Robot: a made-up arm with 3 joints. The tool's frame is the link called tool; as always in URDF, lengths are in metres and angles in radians.
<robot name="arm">
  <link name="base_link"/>
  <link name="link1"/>
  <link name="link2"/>
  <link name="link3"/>
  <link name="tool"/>
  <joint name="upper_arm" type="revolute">
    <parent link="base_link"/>
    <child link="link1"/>
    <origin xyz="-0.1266 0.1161 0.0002" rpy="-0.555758 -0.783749 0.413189"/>
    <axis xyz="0 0 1"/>
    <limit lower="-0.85" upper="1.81"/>
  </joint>
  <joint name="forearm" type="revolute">
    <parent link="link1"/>
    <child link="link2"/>
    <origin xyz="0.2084 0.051 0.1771" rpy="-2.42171 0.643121 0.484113"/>
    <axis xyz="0 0 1"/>
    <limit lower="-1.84" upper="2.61"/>
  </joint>
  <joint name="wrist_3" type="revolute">
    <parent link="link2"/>
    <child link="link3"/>
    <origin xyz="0.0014 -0.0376 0.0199" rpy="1.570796 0 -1.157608"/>
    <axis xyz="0 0 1"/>
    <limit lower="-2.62" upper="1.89"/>
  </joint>
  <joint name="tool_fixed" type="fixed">
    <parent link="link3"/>
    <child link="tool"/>
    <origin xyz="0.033 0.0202 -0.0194" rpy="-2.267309 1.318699 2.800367"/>
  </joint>
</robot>
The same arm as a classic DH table. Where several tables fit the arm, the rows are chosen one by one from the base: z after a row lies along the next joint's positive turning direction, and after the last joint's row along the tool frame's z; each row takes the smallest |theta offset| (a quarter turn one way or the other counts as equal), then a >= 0, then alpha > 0; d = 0 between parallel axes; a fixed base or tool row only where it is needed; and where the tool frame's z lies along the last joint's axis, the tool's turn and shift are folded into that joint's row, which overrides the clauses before.
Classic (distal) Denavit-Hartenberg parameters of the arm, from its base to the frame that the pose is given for. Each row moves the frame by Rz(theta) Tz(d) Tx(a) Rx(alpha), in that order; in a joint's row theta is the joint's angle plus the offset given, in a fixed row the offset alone. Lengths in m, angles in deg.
base (fixed): theta0 72.33  d -0.1172  a 0.0722  alpha -53.01
upper_arm: theta0 0  d 0.2515  a 0.1426  alpha -126.99
forearm: theta0 -17.67  d -0.1808  a 0.035  alpha 90
wrist_3: theta0 19.45  d -0.0069  a 0.0378  alpha 99.21
tool (fixed): theta0 -101.18  d -0.0082  a 0  alpha 0
Joint limits (deg, base to tool): -48.7..103.71 -105.42..149.54 -150.11..108.29

